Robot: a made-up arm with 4 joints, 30 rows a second.
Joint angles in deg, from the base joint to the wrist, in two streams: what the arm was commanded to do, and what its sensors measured. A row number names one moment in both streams.
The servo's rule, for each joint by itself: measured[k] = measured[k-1] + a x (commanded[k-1-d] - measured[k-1]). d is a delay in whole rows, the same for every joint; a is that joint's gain. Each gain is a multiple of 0.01, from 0.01 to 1. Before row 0 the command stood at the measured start. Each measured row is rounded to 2 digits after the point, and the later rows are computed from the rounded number. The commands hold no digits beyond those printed.
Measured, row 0:
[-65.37 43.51 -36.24 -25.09]
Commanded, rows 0 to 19:
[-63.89 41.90 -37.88 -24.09]
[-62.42 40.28 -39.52 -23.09]
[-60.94 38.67 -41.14 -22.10]
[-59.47 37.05 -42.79 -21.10]
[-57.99 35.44 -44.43 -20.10]
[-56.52 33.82 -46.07 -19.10]
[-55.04 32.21 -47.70 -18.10]
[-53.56 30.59 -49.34 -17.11]
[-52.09 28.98 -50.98 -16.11]
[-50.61 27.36 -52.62 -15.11]
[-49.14 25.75 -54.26 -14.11]
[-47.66 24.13 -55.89 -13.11]
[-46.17 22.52 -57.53 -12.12]
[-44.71 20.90 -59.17 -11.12]
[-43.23 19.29 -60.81 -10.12]
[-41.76 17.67 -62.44 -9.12]
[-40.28 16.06 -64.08 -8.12]
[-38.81 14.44 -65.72 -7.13]
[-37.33 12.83 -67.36 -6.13]
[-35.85 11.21 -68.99 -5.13]
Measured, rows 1 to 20:
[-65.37 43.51 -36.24 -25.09]
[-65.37 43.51 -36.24 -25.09]
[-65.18 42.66 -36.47 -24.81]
[-64.82 41.40 -36.90 -24.33]
[-64.32 39.95 -37.49 -23.71]
[-63.69 38.41 -38.23 -22.98]
[-62.95 36.84 -39.10 -22.17]
[-62.11 35.24 -40.08 -21.31]
[-61.19 33.63 -41.15 -20.41]
[-60.20 32.02 -42.30 -19.49]
[-59.15 30.41 -43.52 -18.54]
[-58.04 28.79 -44.79 -17.58]
[-56.88 27.18 -46.12 -16.61]
[-55.68 25.56 -47.49 -15.63]
[-54.44 23.95 -48.90 -14.65]
[-53.18 22.33 -50.34 -13.66]
[-51.89 20.72 -51.81 -12.67]
[-50.57 19.10 -53.30 -11.68]
[-49.23 17.49 -54.81 -10.68]
[-47.88 15.87 -56.34 -9.69]
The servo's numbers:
d 2
a 0.13 0.53 0.14 0.28

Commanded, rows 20 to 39:
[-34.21 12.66 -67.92 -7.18]
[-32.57 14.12 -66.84 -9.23]
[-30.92 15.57 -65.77 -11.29]
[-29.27 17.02 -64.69 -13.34]
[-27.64 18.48 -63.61 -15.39]
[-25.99 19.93 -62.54 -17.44]
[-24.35 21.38 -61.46 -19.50]
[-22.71 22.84 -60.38 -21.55]
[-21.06 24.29 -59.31 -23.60]
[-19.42 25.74 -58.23 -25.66]
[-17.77 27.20 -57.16 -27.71]
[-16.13 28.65 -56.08 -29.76]
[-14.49 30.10 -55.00 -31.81]
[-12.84 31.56 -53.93 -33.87]
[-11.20 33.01 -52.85 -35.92]
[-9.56 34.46 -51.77 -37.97]
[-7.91 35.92 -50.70 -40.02]
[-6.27 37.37 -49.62 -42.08]
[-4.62 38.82 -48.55 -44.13]
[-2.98 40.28 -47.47 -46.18]
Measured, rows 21 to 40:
[-46.51 14.26 -57.88 -8.69]
[-45.12 12.64 -59.44 -7.69]
[-43.70 12.65 -60.63 -7.55]
[-42.25 13.43 -61.50 -8.02]
[-40.78 14.56 -62.10 -8.94]
[-39.28 15.86 -62.46 -10.17]
[-37.77 17.25 -62.62 -11.63]
[-36.24 18.67 -62.61 -13.26]
[-34.69 20.11 -62.45 -15.01]
[-33.13 21.56 -62.16 -16.84]
[-31.56 23.01 -61.76 -18.73]
[-29.98 24.46 -61.27 -20.67]
[-28.39 25.91 -60.69 -22.64]
[-26.80 27.36 -60.04 -24.63]
[-25.20 28.81 -59.33 -26.64]
[-23.59 30.27 -58.57 -28.66]
[-21.98 31.72 -57.77 -30.69]
[-20.37 33.17 -56.93 -32.73]
[-18.75 34.63 -56.06 -34.77]
[-17.13 36.08 -55.16 -36.82]

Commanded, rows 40 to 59:
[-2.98 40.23 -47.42 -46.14]
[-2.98 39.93 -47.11 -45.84]
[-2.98 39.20 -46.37 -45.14]
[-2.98 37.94 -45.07 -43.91]
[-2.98 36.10 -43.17 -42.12]
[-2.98 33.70 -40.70 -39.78]
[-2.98 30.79 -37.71 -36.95]
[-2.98 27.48 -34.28 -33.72]
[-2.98 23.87 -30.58 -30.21]
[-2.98 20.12 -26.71 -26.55]
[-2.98 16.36 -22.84 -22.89]
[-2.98 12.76 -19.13 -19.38]
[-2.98 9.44 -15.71 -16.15]
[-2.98 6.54 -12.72 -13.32]
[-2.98 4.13 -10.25 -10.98]
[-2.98 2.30 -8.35 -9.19]
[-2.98 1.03 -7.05 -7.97]
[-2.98 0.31 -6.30 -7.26]
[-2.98 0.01 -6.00 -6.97]
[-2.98 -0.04 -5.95 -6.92]
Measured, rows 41 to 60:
[-15.50 37.53 -54.23 -38.87]
[-13.87 38.99 -53.28 -40.92]
[-12.45 39.65 -52.46 -42.38]
[-11.22 39.80 -51.71 -43.35]
[-10.15 39.48 -50.96 -43.85]
[-9.22 38.66 -50.14 -43.87]
[-8.41 37.30 -49.16 -43.38]
[-7.70 35.39 -47.98 -42.37]
[-7.09 32.95 -46.54 -40.85]
[-6.56 30.05 -44.82 -38.85]
[-6.09 26.77 -42.83 -36.43]
[-5.69 23.25 -40.57 -33.66]
[-5.34 19.60 -38.09 -30.64]
[-5.03 15.97 -35.44 -27.49]
[-4.76 12.51 -32.68 -24.31]
[-4.53 9.35 -29.89 -21.23]
[-4.33 6.58 -27.14 -18.36]
[-4.15 4.31 -24.51 -15.79]
[-4.00 2.57 -22.07 -13.60]
[-3.87 1.37 -19.86 -11.82]

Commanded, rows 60 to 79:
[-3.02 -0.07 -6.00 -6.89]
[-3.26 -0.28 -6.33 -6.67]
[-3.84 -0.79 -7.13 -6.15]
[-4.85 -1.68 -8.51 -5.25]
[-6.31 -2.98 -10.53 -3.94]
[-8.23 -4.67 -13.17 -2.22]
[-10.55 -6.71 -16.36 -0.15]
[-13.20 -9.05 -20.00 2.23]
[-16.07 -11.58 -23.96 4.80]
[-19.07 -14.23 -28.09 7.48]
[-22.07 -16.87 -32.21 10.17]
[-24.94 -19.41 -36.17 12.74]
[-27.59 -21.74 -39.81 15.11]
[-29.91 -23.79 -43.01 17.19]
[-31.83 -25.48 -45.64 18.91]
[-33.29 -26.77 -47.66 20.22]
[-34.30 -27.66 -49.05 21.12]
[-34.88 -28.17 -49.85 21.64]
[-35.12 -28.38 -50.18 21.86]
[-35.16 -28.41 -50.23 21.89]
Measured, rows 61 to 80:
[-3.75 0.65 -17.92 -10.46]
[-3.65 0.28 -16.24 -9.47]
[-3.57 0.09 -14.81 -8.75]
[-3.53 -0.11 -13.62 -8.17]
[-3.57 -0.47 -12.71 -7.60]
[-3.74 -1.11 -12.12 -6.94]
[-4.07 -2.10 -11.90 -6.10]
[-4.61 -3.46 -12.08 -5.01]
[-5.38 -5.18 -12.68 -3.65]
[-6.40 -7.23 -13.70 -2.00]
[-7.66 -9.54 -15.14 -0.10]
[-9.14 -12.03 -16.95 2.02]
[-10.82 -14.60 -19.09 4.30]
[-12.66 -17.15 -21.48 6.66]
[-14.60 -19.58 -24.05 9.03]
[-16.59 -21.81 -26.70 11.31]
[-18.57 -23.76 -29.35 13.44]
[-20.48 -25.36 -31.91 15.34]
[-22.28 -26.58 -34.31 16.96]
[-23.92 -27.42 -36.49 18.27]

